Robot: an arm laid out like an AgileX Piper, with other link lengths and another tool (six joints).
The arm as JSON. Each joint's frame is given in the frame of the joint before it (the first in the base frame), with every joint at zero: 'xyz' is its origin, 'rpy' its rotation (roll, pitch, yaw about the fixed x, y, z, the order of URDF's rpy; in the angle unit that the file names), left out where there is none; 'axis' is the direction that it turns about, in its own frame. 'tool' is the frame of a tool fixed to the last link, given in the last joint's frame.
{
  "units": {
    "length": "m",
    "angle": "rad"
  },
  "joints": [
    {
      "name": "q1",
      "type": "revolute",
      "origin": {
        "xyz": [
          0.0,
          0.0,
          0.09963
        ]
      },
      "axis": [
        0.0,
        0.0,
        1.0
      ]
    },
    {
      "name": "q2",
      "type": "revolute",
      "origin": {
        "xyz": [
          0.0,
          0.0,
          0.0
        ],
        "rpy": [
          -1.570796,
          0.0,
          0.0
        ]
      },
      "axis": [
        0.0,
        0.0,
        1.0
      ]
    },
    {
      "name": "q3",
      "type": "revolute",
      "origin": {
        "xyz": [
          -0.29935,
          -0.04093,
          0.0
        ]
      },
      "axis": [
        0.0,
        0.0,
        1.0
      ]
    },
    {
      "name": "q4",
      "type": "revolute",
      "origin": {
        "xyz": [
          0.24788,
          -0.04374,
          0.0
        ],
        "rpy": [
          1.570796,
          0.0,
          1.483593
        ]
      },
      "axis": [
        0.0,
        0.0,
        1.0
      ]
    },
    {
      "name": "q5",
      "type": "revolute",
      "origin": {
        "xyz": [
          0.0,
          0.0,
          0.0
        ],
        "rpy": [
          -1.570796,
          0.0,
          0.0
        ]
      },
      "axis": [
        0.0,
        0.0,
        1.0
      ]
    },
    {
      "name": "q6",
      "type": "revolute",
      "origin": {
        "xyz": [
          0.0,
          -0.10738,
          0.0
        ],
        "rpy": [
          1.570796,
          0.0,
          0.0
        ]
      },
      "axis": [
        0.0,
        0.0,
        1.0
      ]
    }
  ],
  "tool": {
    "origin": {
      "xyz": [
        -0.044,
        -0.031,
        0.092
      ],
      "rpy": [
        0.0,
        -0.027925,
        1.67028
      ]
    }
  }
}
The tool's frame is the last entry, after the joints.
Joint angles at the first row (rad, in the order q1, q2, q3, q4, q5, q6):
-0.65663 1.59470 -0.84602 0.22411 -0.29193 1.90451
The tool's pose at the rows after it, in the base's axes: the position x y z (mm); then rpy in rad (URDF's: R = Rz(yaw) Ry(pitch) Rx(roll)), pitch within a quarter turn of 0, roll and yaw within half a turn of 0:
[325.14 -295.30 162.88 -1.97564 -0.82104 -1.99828]
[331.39 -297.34 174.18 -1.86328 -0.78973 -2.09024]
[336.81 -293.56 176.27 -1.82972 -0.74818 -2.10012]
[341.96 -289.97 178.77 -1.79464 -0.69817 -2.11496]
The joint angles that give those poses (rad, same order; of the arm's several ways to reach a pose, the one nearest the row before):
-0.65662 1.59546 -0.84689 0.22410 -0.41917 1.99234
-0.65660 1.59546 -0.84689 0.19744 -0.48450 2.06880
-0.65663 1.59543 -0.84689 0.14828 -0.49612 2.15481
-0.65664 1.59545 -0.84688 0.10978 -0.51110 2.24043

